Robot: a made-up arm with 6 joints.
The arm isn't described. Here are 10 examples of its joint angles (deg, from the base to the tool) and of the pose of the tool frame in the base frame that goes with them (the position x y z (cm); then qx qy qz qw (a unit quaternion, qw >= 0)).
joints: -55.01 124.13 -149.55 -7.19 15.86 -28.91
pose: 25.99 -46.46 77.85 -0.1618 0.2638 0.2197 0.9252
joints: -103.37 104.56 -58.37 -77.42 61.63 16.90
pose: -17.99 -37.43 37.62 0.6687 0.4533 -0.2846 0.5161
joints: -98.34 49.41 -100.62 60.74 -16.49 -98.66
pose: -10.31 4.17 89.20 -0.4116 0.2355 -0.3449 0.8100
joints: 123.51 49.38 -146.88 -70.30 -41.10 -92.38
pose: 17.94 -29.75 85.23 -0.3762 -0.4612 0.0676 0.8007
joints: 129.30 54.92 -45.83 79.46 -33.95 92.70
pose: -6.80 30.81 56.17 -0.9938 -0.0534 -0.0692 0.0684
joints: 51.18 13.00 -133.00 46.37 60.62 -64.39
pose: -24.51 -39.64 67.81 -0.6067 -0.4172 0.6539 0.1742
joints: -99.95 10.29 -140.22 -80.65 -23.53 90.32
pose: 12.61 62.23 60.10 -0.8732 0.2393 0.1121 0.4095
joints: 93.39 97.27 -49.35 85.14 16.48 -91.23
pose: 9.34 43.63 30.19 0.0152 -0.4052 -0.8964 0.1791
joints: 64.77 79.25 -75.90 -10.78 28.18 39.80
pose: 26.56 32.76 60.31 0.2967 0.1872 0.8900 0.2912
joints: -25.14 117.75 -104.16 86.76 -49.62 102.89
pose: 50.52 -34.90 52.88 -0.1300 0.9907 -0.0114 0.0388
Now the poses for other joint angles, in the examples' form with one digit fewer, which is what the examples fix.
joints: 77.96 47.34 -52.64 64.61 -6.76 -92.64
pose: 19.9 21.5 64.3 -0.237 -0.032 0.952 0.190
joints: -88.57 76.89 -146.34 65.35 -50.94 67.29
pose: -9.8 0.9 97.9 -0.552 -0.638 0.535 0.046
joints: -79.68 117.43 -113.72 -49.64 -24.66 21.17
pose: 10.3 -56.7 64.7 -0.165 0.233 0.196 0.938
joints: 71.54 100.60 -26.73 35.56 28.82 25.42
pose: 16.3 23.4 19.3 0.535 0.622 0.473 0.321
